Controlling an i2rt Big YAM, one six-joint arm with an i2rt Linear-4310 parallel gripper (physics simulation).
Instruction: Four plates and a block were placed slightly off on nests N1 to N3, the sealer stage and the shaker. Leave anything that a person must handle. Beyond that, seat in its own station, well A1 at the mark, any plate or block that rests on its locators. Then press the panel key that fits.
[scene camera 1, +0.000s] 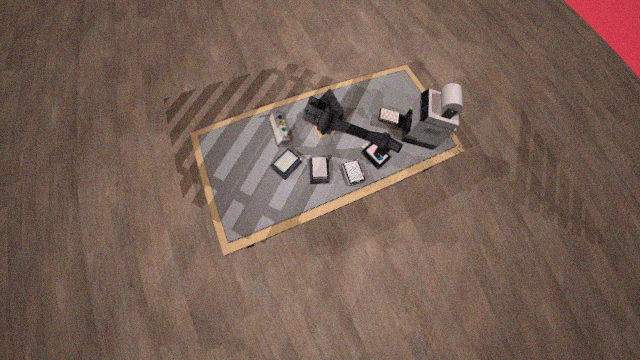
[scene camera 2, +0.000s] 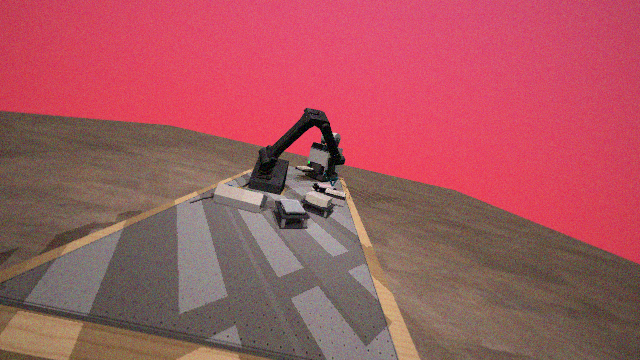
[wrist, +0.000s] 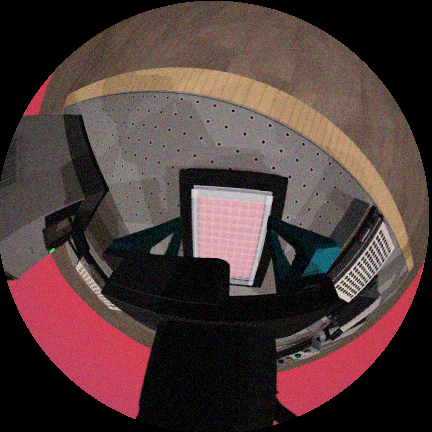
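My gripper (scene camera 1: 381, 152) (scene camera 2: 332, 181) (wrist: 224, 221) is open and empty, its teal fingers on either side of a clear-rimmed pink plate (wrist: 230, 237) (scene camera 1: 371, 149), which lies within a black nest (wrist: 232, 177) (scene camera 1: 382, 164). The arm hides part of the plate. A white welled plate or block (scene camera 1: 353, 171) (wrist: 365, 265) sits beside it, then a pale pinkish one (scene camera 1: 319, 166) on a dark base, then a pale plate (scene camera 1: 287, 161) (scene camera 2: 291, 206) on a dark station. Another welled plate (scene camera 1: 389, 115) (wrist: 95, 285) lies by the sealer. Locator contact and A1 marks are too small to tell.
The key panel (scene camera 1: 279, 128) (scene camera 2: 239, 196) (wrist: 300, 356) has coloured keys and stands beside the arm base (scene camera 1: 325, 107) (scene camera 2: 269, 176). The bulky sealer (scene camera 1: 437, 117) (scene camera 2: 320, 156) (wrist: 35, 200) with a green light stands near the pink plate. Wooden edging (scene camera 1: 330, 206) (scene camera 2: 372, 255) (wrist: 225, 80) borders the table.
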